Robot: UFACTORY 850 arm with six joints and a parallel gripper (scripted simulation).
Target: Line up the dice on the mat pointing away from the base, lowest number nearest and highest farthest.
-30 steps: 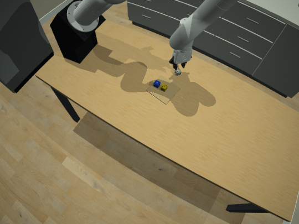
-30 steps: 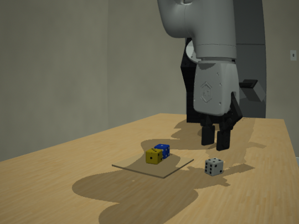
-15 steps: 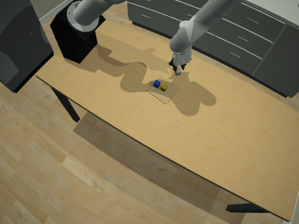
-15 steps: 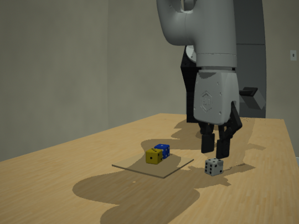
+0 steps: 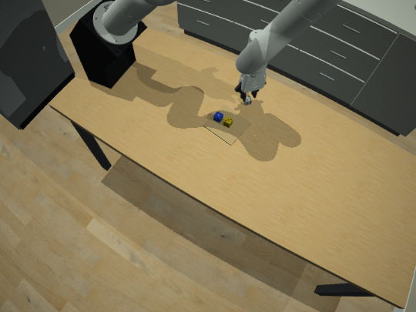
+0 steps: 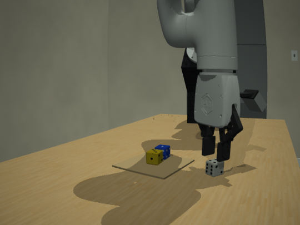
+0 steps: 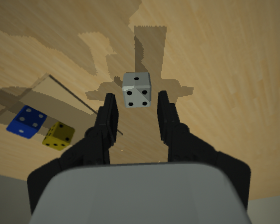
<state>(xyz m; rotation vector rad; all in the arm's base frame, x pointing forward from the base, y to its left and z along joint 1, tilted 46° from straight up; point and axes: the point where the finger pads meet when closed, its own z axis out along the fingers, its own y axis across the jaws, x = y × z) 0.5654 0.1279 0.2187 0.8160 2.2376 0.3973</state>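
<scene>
Right now my hand is 40 mm above the white die. From my hand the other things lie so: tan mat 20 mm behind, 150 mm to the right, 50 mm below; then blue die 60 mm behind, 150 mm to the right, 40 mm below; then yellow die 20 mm behind, 150 mm to the right, 40 mm below.
</scene>
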